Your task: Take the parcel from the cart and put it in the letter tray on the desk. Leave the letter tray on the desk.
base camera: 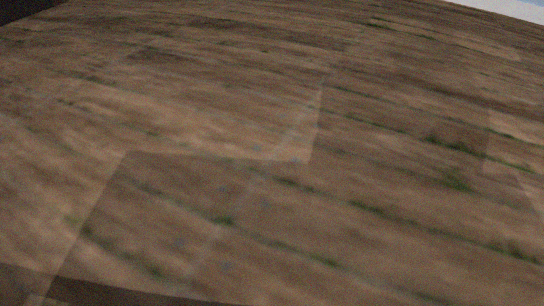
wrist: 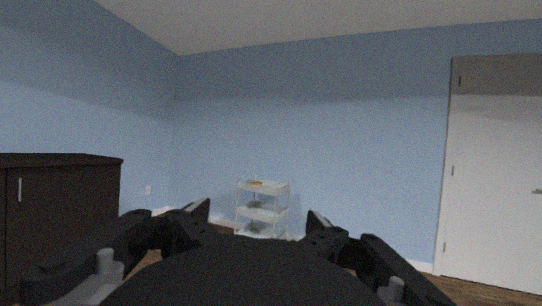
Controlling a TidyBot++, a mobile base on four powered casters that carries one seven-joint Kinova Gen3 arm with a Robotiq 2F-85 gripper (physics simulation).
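Places are measured from the arm's base along level axes (x ahead, y right, z down), in millimetres.
Pixels of known places: gripper, between the fingertips: (wrist: 258, 215).
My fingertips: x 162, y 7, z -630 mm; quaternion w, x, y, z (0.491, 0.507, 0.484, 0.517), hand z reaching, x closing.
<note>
Behind a point stands the place of what it marks.
A white three-tier cart (wrist: 265, 215) @(y 80, x 1653, z -63 mm) stands against the blue wall, near the middle of the wrist view and some way off. A small orange thing (wrist: 255, 183) @(y -45, x 1925, z -308 mm), which looks like the parcel, lies on its top tier. My gripper (wrist: 258, 215) @(y 7, x 162, z -630 mm) is open, with its fingers wide apart and nothing between them, far from the cart. The desk and the letter tray do not show in either view.
A dark cabinet (wrist: 62, 210) @(y -1350, x 1223, z -158 mm) stands at the left in the wrist view. A white door (wrist: 492, 175) @(y 2095, x 1413, z -615 mm) is at the right. Wooden floor (base camera: 280, 210) @(y -11, x 386, z 397 mm) spreads ahead of the base, with a dark shape at its top left corner.
</note>
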